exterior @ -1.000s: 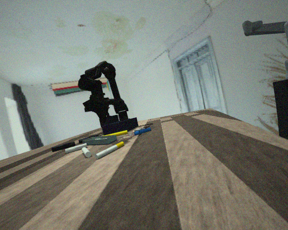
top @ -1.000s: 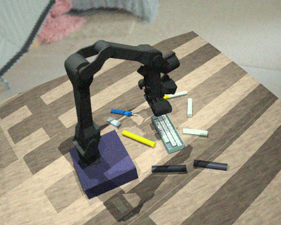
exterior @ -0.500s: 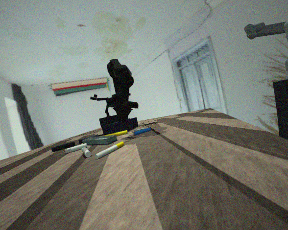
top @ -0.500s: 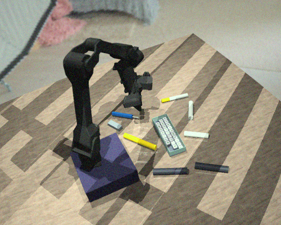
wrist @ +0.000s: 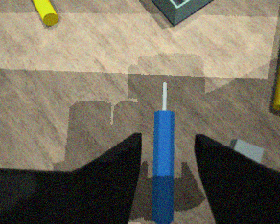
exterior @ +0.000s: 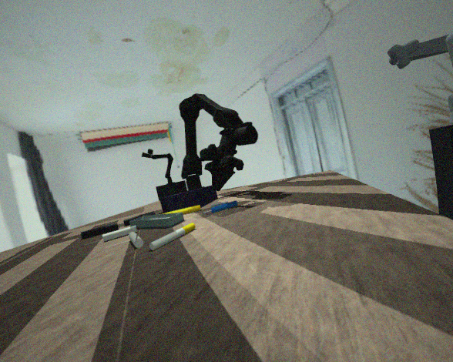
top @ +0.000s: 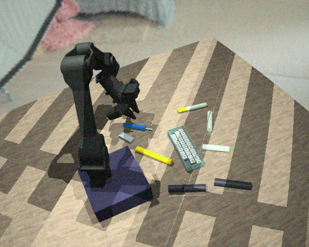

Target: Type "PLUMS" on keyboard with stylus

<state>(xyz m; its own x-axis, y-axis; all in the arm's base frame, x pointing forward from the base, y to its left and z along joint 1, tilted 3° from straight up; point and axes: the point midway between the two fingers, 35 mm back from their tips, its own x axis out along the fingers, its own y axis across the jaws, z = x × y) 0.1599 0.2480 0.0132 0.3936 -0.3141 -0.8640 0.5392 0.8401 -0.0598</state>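
My gripper tip is now 10 mm short of the blue stylus, 10 mm to the left of it and 60 mm above it. Also, from my gripper tip: thin grey tip (40 mm ahead, 30 mm to the right, 60 mm below); then grey block (60 mm behind, 40 mm to the right, 60 mm below); then yellow marker (20 mm ahead, 160 mm to the right, 60 mm below).
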